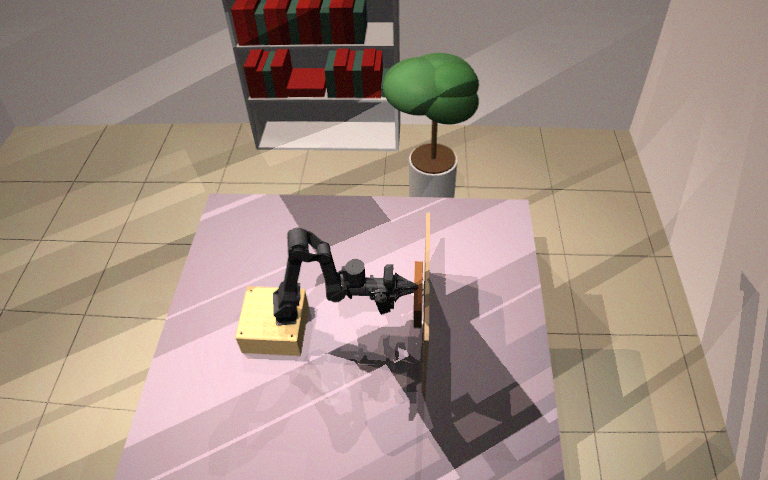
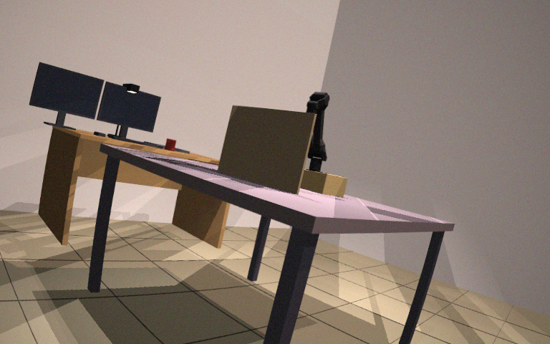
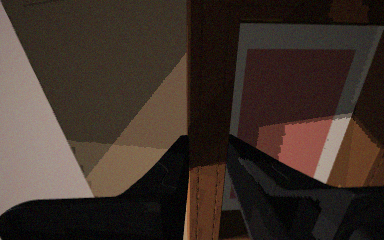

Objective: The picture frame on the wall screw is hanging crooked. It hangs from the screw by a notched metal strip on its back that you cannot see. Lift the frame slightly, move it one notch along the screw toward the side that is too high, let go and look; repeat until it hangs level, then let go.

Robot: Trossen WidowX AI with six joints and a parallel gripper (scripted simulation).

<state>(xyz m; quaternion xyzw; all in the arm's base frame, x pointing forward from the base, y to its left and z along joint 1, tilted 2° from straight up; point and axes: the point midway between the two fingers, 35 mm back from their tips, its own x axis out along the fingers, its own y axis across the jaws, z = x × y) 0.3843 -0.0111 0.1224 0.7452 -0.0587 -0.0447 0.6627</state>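
Right now my gripper tip is 10 mm short of the picture frame, 10 mm to the right of it and 50 mm above it. The rest, counted from my gripper tip: wooden wall board (20 mm ahead, 10 mm to the right, 60 mm below).
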